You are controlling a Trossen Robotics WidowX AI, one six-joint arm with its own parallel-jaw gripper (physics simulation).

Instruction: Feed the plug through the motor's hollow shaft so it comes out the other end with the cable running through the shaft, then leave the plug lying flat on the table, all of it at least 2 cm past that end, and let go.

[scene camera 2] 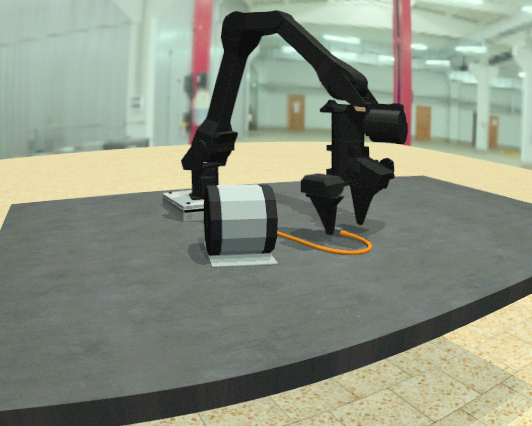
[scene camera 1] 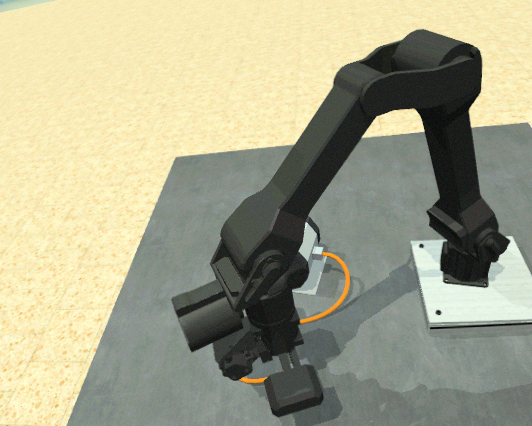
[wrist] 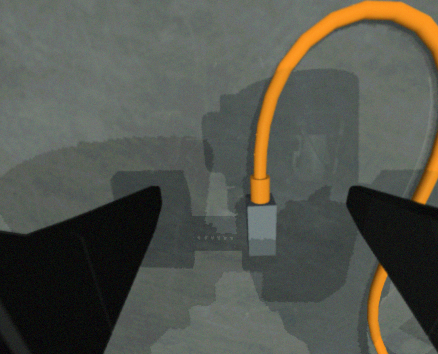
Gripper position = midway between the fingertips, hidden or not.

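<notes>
Open and holding nothing, the gripper (scene camera 1: 285,373) is in the scene. The same gripper (scene camera 2: 345,229) appears again here, and the wrist view shows both the gripper (wrist: 253,195) and a grey plug (wrist: 261,218).
</notes>
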